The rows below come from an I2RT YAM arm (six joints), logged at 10 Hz.
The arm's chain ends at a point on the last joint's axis. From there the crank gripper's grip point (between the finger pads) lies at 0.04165 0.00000 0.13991 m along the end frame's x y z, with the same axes.
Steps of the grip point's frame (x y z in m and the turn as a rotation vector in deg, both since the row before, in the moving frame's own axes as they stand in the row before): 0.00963 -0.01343 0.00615 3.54 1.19 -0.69; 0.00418 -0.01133 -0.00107 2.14 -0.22 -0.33; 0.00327 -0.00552 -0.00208 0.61 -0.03 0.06; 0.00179 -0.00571 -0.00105 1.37 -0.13 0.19; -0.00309 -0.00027 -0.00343 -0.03 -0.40 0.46; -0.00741 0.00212 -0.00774 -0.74 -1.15 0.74; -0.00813 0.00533 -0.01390 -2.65 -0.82 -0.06; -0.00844 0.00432 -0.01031 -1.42 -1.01 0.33; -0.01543 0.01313 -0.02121 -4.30 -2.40 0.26
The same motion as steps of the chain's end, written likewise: 0.00679 -0.00430 0.00733 3.54 1.19 -0.69; 0.00473 -0.00586 -0.00113 2.14 -0.22 -0.33; 0.00334 -0.00407 -0.00209 0.61 -0.03 0.06; 0.00210 -0.00250 -0.00111 1.37 -0.13 0.19; -0.00211 -0.00067 -0.00372 -0.03 -0.40 0.46; -0.00458 -0.00021 -0.00853 -0.74 -1.15 0.74; -0.00613 -0.00111 -0.01433 -2.65 -0.82 -0.06; -0.00596 0.00061 -0.01098 -1.42 -1.01 0.33; -0.00952 0.00240 -0.02243 -4.30 -2.40 0.26
